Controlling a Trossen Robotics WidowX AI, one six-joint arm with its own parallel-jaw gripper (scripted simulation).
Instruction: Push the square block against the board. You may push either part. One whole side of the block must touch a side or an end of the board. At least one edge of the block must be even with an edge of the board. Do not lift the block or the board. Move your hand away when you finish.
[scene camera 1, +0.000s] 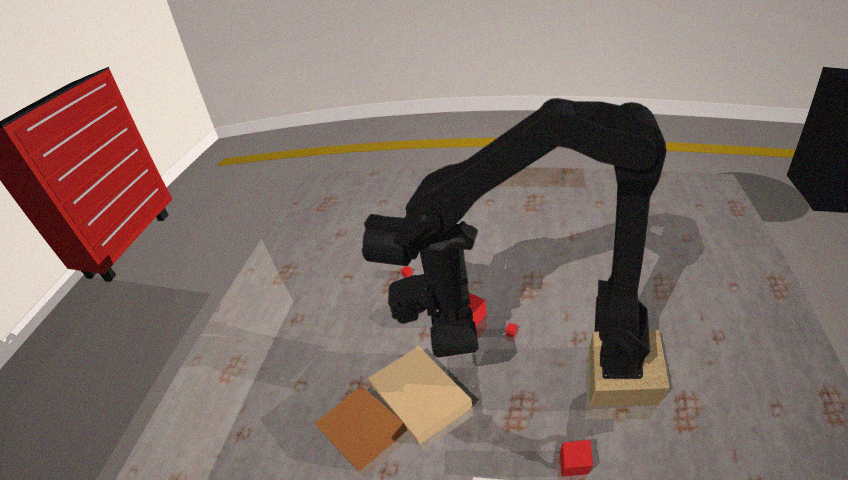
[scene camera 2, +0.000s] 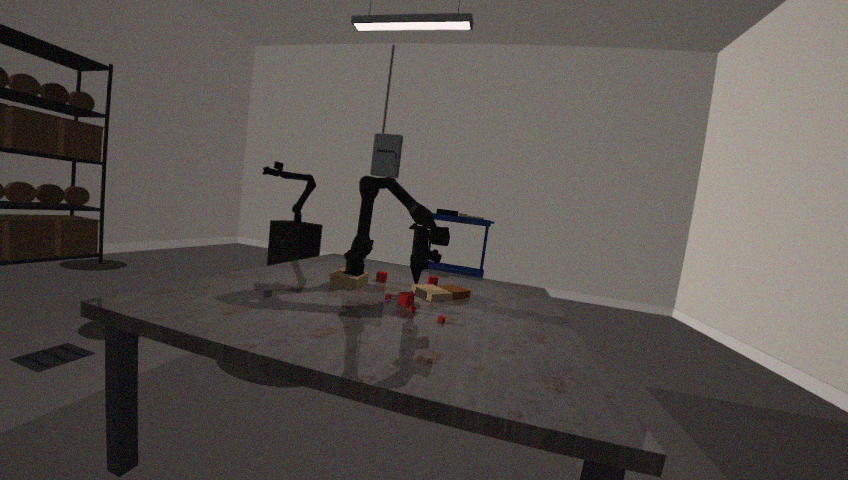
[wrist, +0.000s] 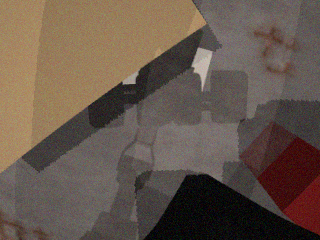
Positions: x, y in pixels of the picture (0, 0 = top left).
Scene:
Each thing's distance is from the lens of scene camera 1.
my gripper (scene camera 1: 454, 333): 0.70 m
light tan board (scene camera 1: 420, 394): 0.68 m
orange-brown square block (scene camera 1: 361, 427): 0.68 m

